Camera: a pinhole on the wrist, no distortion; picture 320 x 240 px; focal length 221.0 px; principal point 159.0 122.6 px. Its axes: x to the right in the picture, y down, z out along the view. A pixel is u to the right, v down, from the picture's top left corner.
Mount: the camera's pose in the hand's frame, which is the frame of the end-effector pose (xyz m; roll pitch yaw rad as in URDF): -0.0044 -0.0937 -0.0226 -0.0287 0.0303 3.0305
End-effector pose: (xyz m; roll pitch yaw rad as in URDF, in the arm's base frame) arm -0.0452 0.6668 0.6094 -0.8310 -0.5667 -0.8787
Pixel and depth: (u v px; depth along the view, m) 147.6 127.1 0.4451
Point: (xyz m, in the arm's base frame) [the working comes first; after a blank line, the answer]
In the camera's frame: -0.0230 0.0091 0.4451

0.0090 0.9675 0.9237
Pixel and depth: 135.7 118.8 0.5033
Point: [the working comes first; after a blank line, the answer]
In the camera's frame: -0.0531 -0.0087 0.5033

0.0551 0.9943 0.9656
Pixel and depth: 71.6 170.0 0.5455
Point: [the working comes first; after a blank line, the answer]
In the camera's frame: -0.2157 0.1170 0.5455

0.0375 0.9139 1.1586
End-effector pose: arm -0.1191 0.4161 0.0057 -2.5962 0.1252 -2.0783
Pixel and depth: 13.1 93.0 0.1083
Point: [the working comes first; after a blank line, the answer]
In the camera's frame: -0.0715 -0.0145 0.1083

-0.0413 0.3036 -0.0309
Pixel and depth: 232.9 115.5 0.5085
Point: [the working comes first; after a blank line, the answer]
In the camera's frame: 0.1700 -0.0163 0.5085

0.2658 0.4694 -0.3418
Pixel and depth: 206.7 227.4 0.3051
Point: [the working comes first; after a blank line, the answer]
In the camera's frame: 0.0659 0.1447 0.3051

0.2368 0.3431 -0.0941
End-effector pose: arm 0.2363 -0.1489 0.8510 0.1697 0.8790 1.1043
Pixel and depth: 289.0 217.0 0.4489
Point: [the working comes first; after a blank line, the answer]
In the camera's frame: 0.2641 0.1917 0.4489

0.5712 -0.2221 1.3148
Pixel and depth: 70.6 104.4 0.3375
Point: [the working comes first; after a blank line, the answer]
In the camera's frame: -0.1350 -0.0278 0.3375

0.5020 0.0626 0.9486
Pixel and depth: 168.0 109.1 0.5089
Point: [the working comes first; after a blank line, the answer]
In the camera's frame: 0.0207 -0.0311 0.5089

0.5248 0.0808 1.1784
